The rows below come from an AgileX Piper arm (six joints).
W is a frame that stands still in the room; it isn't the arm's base.
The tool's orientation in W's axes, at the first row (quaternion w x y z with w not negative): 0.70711 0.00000 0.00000 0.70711
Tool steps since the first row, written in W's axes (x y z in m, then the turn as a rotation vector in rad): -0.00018 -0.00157 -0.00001 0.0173 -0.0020 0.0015; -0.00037 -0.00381 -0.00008 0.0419 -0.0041 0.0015; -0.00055 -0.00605 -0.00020 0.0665 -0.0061 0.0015; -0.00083 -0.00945 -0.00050 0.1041 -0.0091 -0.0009; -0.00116 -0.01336 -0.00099 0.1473 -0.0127 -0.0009; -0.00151 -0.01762 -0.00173 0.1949 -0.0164 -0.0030; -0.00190 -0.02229 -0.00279 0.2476 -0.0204 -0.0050; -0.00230 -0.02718 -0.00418 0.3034 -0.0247 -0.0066; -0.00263 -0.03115 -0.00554 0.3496 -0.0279 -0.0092; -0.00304 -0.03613 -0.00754 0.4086 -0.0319 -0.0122; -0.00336 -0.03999 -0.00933 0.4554 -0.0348 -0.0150; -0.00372 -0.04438 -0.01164 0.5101 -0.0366 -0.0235
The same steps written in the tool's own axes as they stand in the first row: -0.00157 0.00018 -0.00001 -0.0020 -0.0173 0.0015; -0.00381 0.00037 -0.00008 -0.0041 -0.0419 0.0015; -0.00605 0.00055 -0.00020 -0.0061 -0.0665 0.0015; -0.00945 0.00083 -0.00050 -0.0091 -0.1041 -0.0009; -0.01336 0.00116 -0.00099 -0.0127 -0.1473 -0.0009; -0.01762 0.00151 -0.00173 -0.0164 -0.1949 -0.0030; -0.02229 0.00190 -0.00279 -0.0204 -0.2476 -0.0050; -0.02718 0.00230 -0.00418 -0.0247 -0.3034 -0.0066; -0.03115 0.00263 -0.00554 -0.0279 -0.3496 -0.0092; -0.03613 0.00304 -0.00754 -0.0319 -0.4086 -0.0122; -0.03999 0.00336 -0.00933 -0.0348 -0.4554 -0.0150; -0.04438 0.00372 -0.01164 -0.0366 -0.5101 -0.0235
